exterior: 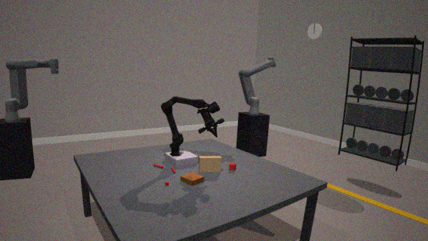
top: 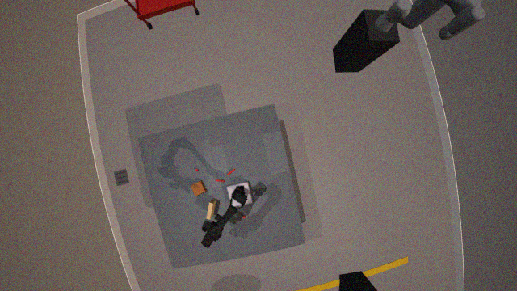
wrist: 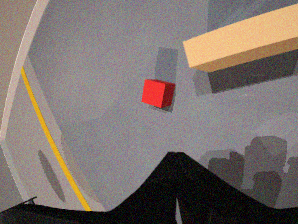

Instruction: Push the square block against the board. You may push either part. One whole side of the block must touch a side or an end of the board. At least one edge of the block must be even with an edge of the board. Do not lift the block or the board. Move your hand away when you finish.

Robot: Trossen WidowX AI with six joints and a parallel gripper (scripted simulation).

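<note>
Now: the tan board 60 mm ahead of my gripper tip, 70 mm to the right of it and 170 mm below it. From my gripper tip the other things lie so: square block (170 mm ahead, 250 mm to the right, 200 mm below).
</note>
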